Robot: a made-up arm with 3 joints. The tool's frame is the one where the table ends.
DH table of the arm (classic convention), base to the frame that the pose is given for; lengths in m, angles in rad. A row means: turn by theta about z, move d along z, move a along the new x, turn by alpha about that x. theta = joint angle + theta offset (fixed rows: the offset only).
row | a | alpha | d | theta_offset
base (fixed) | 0 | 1.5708 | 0.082 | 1.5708
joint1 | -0.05 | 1.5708 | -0.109 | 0
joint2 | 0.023 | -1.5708 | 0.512 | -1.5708
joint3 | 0.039 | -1.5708 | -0.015 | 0
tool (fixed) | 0 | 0 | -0.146 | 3.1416
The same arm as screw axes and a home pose.
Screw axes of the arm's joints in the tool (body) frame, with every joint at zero. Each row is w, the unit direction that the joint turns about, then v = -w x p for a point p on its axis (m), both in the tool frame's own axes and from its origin. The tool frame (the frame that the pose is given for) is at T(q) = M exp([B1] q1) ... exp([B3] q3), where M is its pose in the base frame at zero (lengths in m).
B1: w 1 -0.000015 0.000007 v 0.0000 0.6580 -0.0650
B2: w 0.000007 -0.000007 -1 v -0.0150 0.0620 0.0000
B3: w 0.000015 1 -0.000007 v -0.1460 0.0000 0.0390
M: xyz -0.1710 -0.0650 -0.5760 (m) rpy 0.00 0.00 0.00 (deg, as in URDF)

